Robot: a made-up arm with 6 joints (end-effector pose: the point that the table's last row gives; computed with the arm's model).
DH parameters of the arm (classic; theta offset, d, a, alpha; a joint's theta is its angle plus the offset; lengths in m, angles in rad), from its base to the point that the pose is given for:
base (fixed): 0.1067 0 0.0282 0
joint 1: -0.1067 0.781 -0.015 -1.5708
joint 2: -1.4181 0 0.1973 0
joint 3: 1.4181 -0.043 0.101 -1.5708
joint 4: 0 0.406 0.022 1.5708
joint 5: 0 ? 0.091 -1.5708
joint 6: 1.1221 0 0.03 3.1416
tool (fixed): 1.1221 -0.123 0 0
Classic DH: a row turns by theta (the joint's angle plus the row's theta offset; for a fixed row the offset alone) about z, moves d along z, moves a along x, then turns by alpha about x.
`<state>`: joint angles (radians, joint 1 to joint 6).
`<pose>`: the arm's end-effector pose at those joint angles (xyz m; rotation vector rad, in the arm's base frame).
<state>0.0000 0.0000 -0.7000 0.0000 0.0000 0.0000</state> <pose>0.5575 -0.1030 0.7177 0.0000 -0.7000 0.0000</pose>
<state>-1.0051 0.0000 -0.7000 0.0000 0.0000 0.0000</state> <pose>0.2223 -0.5008 0.7177 -0.3513 -0.6391 -0.9623</pose>
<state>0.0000 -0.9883 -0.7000 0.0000 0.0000 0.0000</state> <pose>0.3654 -0.1030 1.2008 0.0000 -1.6883 0.0000</pose>
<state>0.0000 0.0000 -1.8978 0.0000 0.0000 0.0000</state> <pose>0.4711 -0.1030 1.3609 0.0000 -1.8978 0.0000</pose>
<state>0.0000 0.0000 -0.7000 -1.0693 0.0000 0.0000</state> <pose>0.5497 0.0402 0.7111 -0.3736 -0.6310 1.0236</pose>
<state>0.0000 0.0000 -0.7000 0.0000 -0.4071 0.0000</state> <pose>0.5552 -0.1030 0.7827 0.0000 -1.1071 0.0000</pose>
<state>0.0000 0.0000 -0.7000 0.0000 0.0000 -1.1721</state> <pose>0.5704 -0.0745 0.7286 -0.4094 -0.6167 1.1216</pose>
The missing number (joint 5, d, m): -0.036
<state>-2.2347 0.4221 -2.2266 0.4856 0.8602 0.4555</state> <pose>-0.4285 -0.4251 1.1331 -0.5664 -1.3289 -2.4736</pose>
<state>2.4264 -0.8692 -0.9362 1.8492 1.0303 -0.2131</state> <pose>-0.2670 0.2599 1.1104 1.5109 1.6384 1.3835</pose>
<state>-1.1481 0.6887 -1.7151 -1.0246 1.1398 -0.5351</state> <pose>0.2098 -0.6586 0.7275 -0.5210 0.7366 -0.0902</pose>
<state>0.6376 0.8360 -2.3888 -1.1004 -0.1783 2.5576</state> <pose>0.5388 0.4361 1.0485 1.4954 -0.7144 -0.5021</pose>
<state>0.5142 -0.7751 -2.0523 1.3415 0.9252 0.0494</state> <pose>0.0578 -0.0300 1.4868 1.8894 -1.1327 0.7254</pose>
